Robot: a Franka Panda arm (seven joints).
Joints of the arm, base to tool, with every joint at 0 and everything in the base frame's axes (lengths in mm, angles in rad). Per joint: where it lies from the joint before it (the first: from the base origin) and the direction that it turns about. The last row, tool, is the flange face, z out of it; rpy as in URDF.
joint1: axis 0 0 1 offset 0 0 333
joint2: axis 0 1 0 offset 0 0 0
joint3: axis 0 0 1 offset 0 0 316
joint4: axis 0 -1 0 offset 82.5 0 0
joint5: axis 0 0 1 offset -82.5 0 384
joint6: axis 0 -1 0 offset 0 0 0
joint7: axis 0 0 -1 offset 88 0 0
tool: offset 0 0 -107 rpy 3.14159 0 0
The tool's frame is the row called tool.
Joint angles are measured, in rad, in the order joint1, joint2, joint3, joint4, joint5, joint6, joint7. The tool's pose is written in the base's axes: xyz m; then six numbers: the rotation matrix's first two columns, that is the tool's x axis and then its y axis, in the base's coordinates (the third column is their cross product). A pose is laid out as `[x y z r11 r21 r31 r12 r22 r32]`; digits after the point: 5 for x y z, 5 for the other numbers.
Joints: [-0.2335 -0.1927 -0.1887 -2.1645 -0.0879 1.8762 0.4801]
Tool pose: [0.43763 -0.20740 0.46843 0.64383 -0.76223 -0.06693 -0.75744 -0.64729 0.08545]
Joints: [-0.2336 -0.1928 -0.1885 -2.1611 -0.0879 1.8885 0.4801]
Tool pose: [0.43953 -0.20815 0.47101 0.64511 -0.76226 -0.05292 -0.75830 -0.64719 0.07831]
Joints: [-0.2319 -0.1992 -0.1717 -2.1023 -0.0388 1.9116 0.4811]
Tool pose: [0.45499 -0.20180 0.50399 0.64588 -0.76341 0.00649 -0.76343 -0.64590 -0.00020]
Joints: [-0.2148 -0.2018 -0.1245 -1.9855 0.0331 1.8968 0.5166]
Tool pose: [0.48038 -0.17166 0.56149 0.64544 -0.76076 0.06816 -0.75372 -0.64883 -0.10450]
